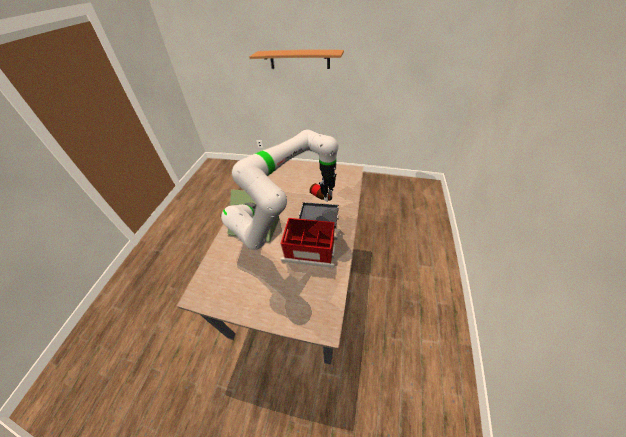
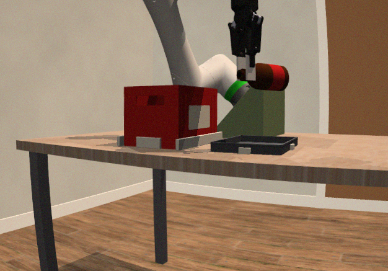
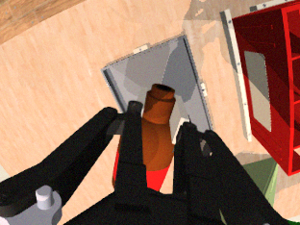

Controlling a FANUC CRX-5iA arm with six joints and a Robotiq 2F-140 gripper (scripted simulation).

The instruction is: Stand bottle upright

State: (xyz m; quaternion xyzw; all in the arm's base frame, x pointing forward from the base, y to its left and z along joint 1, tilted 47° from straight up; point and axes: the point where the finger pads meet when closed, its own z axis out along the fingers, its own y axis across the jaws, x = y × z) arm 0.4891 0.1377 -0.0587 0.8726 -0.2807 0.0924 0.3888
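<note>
My hand is 4 cm past the brown bottle, 3 cm to the right of it and 2 cm above it. The rest, counted from my hand: dark tray (7 cm behind, 2 cm to the left, 21 cm below); then red crate (8 cm behind, 26 cm to the right, 14 cm below).
</note>
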